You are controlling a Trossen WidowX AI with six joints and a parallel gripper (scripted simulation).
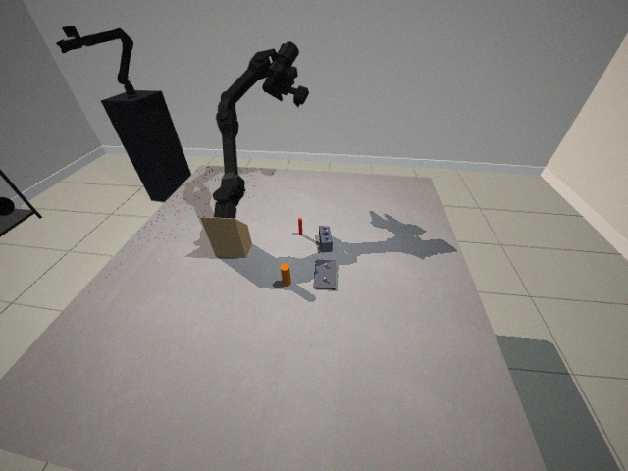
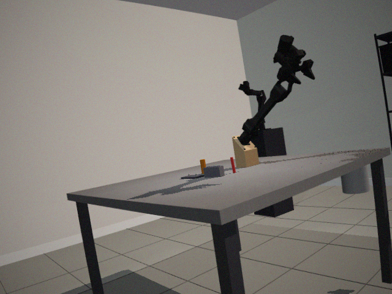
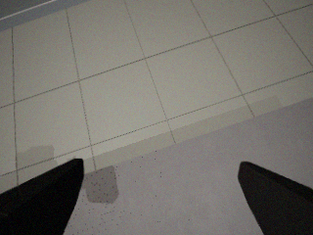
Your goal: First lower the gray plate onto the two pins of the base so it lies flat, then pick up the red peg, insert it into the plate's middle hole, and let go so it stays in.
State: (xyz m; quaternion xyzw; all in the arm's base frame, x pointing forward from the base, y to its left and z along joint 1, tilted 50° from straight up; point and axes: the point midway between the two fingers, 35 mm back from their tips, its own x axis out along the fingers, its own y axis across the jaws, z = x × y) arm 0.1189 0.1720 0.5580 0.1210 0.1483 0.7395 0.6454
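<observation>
The gray plate lies 250 mm ahead of my gripper tip, 440 mm to the right of it and 340 mm below it. Also, from my gripper tip: orange cylinder: 160 mm ahead, 650 mm to the right, 330 mm below; red peg: 150 mm ahead, 410 mm to the right, 330 mm below.
</observation>
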